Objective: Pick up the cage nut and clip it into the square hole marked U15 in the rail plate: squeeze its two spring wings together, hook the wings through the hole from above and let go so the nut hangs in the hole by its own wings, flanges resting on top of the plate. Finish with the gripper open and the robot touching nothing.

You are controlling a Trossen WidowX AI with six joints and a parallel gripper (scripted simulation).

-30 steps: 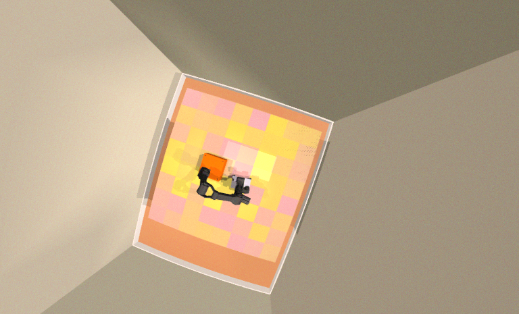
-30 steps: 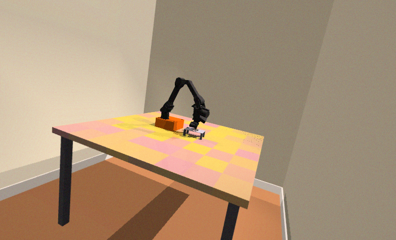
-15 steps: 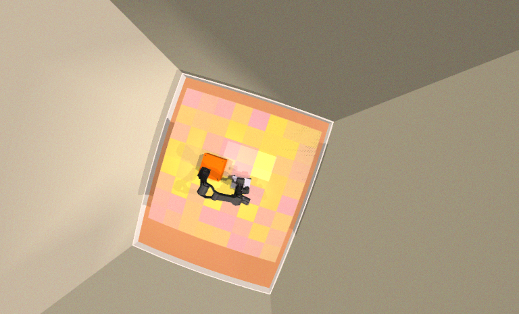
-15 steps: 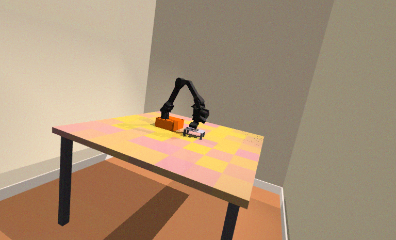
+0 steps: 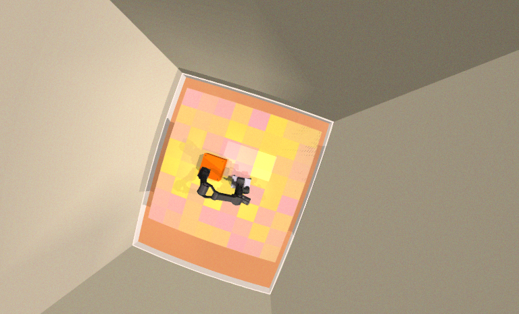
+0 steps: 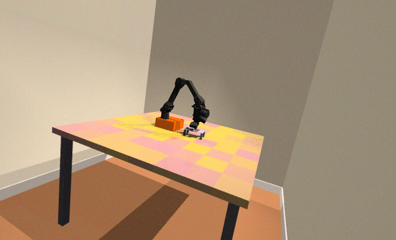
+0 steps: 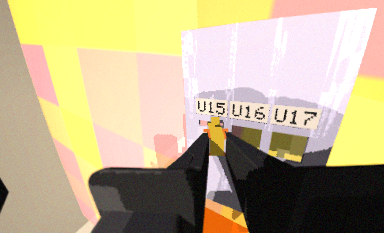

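The cage nut is 1 cm below my gripper tip.
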